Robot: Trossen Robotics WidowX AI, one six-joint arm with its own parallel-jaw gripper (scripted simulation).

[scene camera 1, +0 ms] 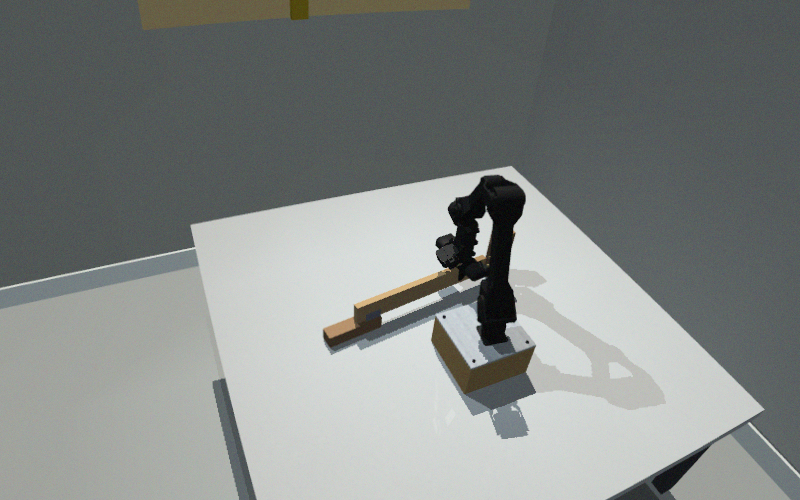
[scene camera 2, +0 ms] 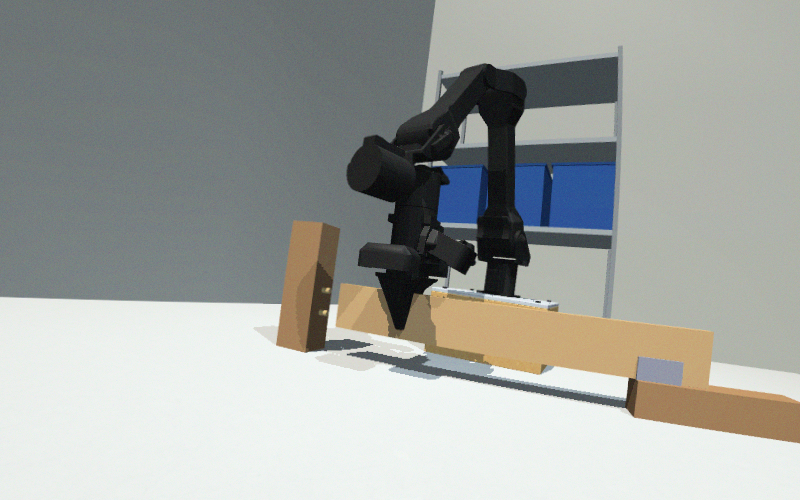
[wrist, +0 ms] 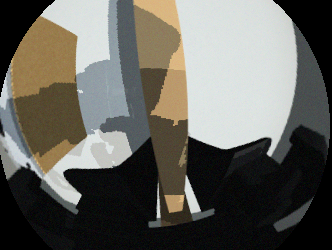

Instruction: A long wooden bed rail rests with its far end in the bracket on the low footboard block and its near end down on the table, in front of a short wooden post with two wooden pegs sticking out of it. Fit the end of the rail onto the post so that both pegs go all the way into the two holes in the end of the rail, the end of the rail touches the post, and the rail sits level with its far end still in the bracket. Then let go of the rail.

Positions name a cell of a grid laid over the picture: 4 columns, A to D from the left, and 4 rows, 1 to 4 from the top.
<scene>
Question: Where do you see a wooden rail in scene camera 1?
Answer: C3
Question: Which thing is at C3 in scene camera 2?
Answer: A wooden rail.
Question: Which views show my gripper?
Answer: Scene camera 1, scene camera 2 and the wrist view: all of them.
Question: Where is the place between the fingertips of my gripper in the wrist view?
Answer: B3
</scene>
